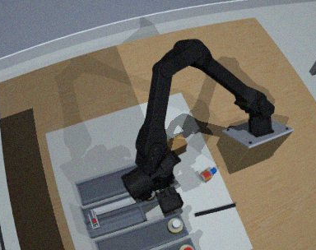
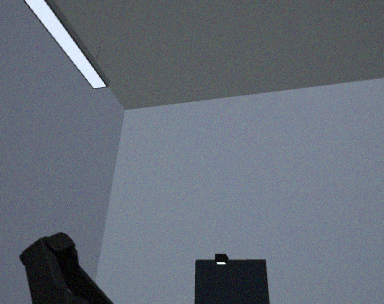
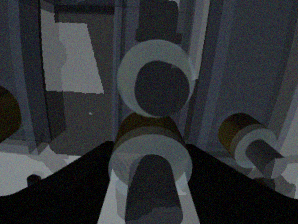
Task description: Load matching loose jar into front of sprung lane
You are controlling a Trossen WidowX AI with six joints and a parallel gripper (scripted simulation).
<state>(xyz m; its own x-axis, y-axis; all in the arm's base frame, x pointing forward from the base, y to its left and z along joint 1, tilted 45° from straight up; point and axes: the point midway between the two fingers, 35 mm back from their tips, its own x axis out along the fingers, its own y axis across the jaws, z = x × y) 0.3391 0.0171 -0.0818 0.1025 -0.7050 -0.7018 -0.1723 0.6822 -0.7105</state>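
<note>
My gripper tip is 14 cm short of the grey lane rack, 5 cm to the right of it and 3 cm above it. The rest, counted from my gripper tip: red mark: 22 cm ahead, 7 cm to the left, 2 cm above; then white pusher plate: 14 cm ahead, 5 cm to the left; then black rod: 16 cm behind, 10 cm to the left, 5 cm below.
</note>
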